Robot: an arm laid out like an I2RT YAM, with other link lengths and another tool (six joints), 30 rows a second.
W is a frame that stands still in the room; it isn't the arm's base.
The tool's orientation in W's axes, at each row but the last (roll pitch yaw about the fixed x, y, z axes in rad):
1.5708, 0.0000, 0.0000
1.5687, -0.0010, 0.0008
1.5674, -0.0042, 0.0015
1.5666, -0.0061, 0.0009
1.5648, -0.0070, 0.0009
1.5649, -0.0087, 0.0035
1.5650, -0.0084, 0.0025
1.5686, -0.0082, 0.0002
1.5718, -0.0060, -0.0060
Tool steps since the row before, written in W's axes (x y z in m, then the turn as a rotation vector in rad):
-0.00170, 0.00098, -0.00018, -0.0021, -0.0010, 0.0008
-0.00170, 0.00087, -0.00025, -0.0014, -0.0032, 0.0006
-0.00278, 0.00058, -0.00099, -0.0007, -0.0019, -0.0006
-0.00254, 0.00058, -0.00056, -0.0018, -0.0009, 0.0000
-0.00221, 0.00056, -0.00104, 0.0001, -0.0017, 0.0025
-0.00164, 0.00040, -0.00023, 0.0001, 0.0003, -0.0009
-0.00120, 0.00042, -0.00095, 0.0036, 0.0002, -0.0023
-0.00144, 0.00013, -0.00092, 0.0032, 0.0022, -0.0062
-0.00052, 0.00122, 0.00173, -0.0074, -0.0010, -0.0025
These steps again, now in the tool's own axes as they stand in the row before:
-0.00170, -0.00018, -0.00098, -0.0021, 0.0008, 0.0010
-0.00170, -0.00025, -0.00087, -0.0014, 0.0006, 0.0032
-0.00278, -0.00098, -0.00059, -0.0007, -0.0006, 0.0019
-0.00254, -0.00054, -0.00058, -0.0018, 0.0000, 0.0009
-0.00222, -0.00102, -0.00057, 0.0001, 0.0025, 0.0017
-0.00164, -0.00021, -0.00041, 0.0001, -0.0009, -0.0003
-0.00121, -0.00094, -0.00043, 0.0036, -0.0023, -0.0002
-0.00145, -0.00091, -0.00013, 0.0031, -0.0062, -0.0022
-0.00052, 0.00173, -0.00122, -0.0074, -0.0025, 0.0010

